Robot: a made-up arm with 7 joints. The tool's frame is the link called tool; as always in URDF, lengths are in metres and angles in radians. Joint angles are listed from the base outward. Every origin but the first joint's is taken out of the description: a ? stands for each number. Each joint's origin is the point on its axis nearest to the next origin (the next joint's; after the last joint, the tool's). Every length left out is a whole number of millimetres.
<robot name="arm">
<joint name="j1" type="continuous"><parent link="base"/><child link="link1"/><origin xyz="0.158 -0.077 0.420" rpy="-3.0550 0.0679 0.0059"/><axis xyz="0 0 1"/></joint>
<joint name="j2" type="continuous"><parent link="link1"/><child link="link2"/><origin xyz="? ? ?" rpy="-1.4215 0.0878 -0.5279"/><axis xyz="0 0 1"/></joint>
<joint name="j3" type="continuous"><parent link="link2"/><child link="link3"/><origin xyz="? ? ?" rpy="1.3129 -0.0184 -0.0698"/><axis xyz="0 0 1"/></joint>
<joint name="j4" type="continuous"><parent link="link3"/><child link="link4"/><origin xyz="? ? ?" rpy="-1.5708 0.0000 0.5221"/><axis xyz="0 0 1"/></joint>
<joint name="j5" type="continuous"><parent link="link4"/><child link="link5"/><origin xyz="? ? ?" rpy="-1.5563 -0.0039 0.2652"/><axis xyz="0 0 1"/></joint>
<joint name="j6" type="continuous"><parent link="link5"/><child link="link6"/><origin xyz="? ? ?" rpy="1.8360 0.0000 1.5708"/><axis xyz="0 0 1"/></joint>
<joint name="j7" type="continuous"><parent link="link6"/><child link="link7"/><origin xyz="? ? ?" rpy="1.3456 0.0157 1.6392"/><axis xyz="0 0 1"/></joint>
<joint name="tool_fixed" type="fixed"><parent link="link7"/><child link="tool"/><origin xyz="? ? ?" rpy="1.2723 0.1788 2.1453"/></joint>
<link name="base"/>
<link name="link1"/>
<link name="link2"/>
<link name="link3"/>
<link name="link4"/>
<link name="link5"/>
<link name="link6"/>
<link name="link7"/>
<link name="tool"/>
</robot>
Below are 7 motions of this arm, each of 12 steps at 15 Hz.
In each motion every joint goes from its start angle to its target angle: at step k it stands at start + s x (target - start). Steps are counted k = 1, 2, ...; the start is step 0. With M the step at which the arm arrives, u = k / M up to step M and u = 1 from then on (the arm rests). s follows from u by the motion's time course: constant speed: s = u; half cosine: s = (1 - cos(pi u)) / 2; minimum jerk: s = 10 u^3 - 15 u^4 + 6 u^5.
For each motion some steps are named. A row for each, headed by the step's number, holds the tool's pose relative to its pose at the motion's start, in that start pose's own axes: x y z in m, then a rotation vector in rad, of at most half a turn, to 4 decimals.
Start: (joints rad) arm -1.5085 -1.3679 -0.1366 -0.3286 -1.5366 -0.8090 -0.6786
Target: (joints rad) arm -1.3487 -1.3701 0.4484 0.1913 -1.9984 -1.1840 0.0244
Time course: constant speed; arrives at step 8
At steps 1, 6, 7, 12:
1: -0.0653 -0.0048 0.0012 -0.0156 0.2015 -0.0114
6: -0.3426 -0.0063 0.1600 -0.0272 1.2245 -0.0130
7: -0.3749 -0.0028 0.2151 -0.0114 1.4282 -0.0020
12: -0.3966 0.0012 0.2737 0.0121 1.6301 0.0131

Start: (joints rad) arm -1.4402 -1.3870 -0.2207 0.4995 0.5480 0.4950 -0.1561
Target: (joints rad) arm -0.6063 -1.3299 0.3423 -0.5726 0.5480 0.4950 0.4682
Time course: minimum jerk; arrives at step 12
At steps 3, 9, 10, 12:
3: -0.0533 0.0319 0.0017 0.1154 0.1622 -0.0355
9: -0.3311 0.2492 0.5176 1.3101 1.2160 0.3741
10: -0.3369 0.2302 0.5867 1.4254 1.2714 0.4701
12: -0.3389 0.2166 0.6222 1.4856 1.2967 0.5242

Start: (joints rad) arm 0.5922 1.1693 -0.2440 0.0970 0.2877 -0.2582 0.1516
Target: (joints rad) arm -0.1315 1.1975 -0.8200 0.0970 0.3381 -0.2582 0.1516
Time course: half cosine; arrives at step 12
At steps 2, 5, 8, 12:
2: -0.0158 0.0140 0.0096 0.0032 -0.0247 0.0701
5: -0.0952 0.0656 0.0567 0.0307 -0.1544 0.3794
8: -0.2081 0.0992 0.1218 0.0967 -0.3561 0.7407
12: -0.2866 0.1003 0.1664 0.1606 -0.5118 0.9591

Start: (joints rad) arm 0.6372 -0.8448 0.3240 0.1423 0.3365 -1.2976 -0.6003
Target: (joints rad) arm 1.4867 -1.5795 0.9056 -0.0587 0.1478 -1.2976 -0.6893
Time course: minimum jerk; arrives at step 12
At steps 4, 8, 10, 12:
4: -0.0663 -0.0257 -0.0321 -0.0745 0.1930 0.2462
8: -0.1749 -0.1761 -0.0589 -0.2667 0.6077 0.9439
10: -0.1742 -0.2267 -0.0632 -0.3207 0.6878 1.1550
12: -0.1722 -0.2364 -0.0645 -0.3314 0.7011 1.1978

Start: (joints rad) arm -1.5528 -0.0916 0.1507 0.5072 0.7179 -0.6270 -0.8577
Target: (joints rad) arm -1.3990 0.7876 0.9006 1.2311 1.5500 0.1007 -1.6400
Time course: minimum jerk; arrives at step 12
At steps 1, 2, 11, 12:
1: 0.0024 -0.0004 -0.0012 -0.0016 -0.0049 -0.0059
2: 0.0165 -0.0031 -0.0085 -0.0120 -0.0339 -0.0402
11: 0.0447 -0.3615 -0.1644 -0.6508 -0.5734 -0.4440
12: 0.0422 -0.3631 -0.1646 -0.6541 -0.5730 -0.4443

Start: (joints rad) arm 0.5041 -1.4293 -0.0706 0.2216 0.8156 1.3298 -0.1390
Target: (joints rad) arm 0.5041 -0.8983 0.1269 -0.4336 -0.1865 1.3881 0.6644
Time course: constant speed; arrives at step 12
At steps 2, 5, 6, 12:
2: 0.0409 0.0551 0.0526 0.1598 -0.0288 0.0156
5: 0.0846 0.1167 0.1531 0.3942 -0.0835 0.0825
6: 0.0935 0.1307 0.1899 0.4694 -0.1049 0.1154
12: 0.0885 0.1442 0.3993 0.8701 -0.2633 0.3987

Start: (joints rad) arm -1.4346 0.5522 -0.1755 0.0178 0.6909 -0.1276 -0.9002
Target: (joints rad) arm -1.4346 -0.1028 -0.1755 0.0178 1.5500 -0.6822 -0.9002
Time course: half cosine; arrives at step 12
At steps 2, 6, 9, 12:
2: -0.0115 -0.0091 0.0072 -0.0207 -0.0074 0.0891
6: -0.0506 -0.0381 0.0710 -0.0556 -0.1187 0.6480
9: -0.0658 -0.0158 0.1467 0.0511 -0.2847 1.0492
12: -0.0747 0.0023 0.1869 0.1321 -0.3703 1.1898

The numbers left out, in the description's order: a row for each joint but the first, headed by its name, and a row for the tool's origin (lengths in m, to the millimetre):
j2: 0.018 -0.176 0.000
j3: -0.133 0.088 0.000
j4: 0.005 -0.070 0.000
j5: -0.018 -0.222 0.000
j6: 0.143 0.095 0.000
j7: -0.100 -0.219 0.000
tool: -0.179 -0.106 0.000

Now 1 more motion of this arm.
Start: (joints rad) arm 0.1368 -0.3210 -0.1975 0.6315 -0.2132 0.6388 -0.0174
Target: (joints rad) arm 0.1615 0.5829 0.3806 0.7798 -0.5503 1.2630 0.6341
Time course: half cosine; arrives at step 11
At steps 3, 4, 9, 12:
3: 0.0666 0.0557 0.0836 0.1743 -0.1096 0.0593
4: 0.0990 0.0873 0.1550 0.2864 -0.1950 0.1235
9: 0.0438 0.1084 0.5576 0.6311 -0.7912 0.6524
12: 0.0140 0.0932 0.5949 0.6363 -0.8855 0.7254

